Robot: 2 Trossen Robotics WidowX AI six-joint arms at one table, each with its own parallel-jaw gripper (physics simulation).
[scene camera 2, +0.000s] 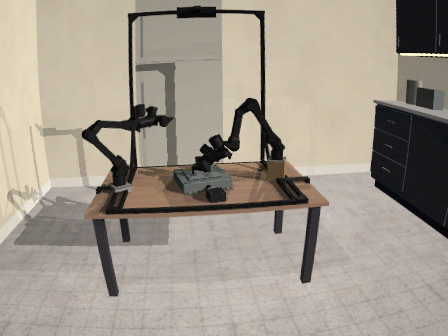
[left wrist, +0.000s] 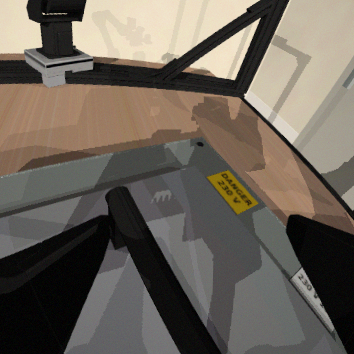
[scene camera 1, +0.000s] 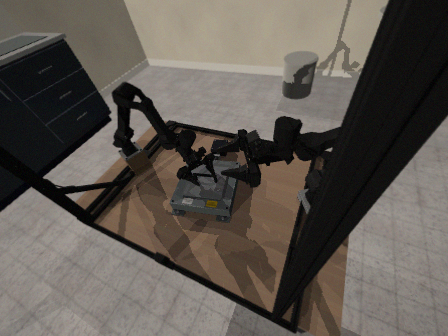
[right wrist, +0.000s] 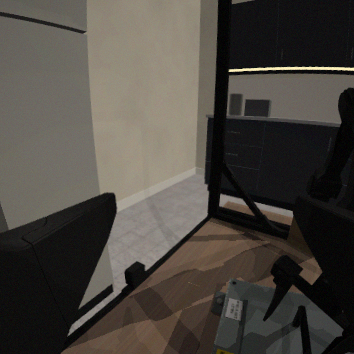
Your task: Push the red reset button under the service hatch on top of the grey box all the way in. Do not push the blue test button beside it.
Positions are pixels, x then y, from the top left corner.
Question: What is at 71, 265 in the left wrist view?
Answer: My left gripper.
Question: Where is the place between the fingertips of my right gripper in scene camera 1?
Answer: At 218, 161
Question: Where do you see a grey box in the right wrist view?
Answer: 231, 305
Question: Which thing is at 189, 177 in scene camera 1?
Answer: My left gripper.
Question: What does my right gripper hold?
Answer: Nothing.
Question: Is my right gripper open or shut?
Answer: Open.
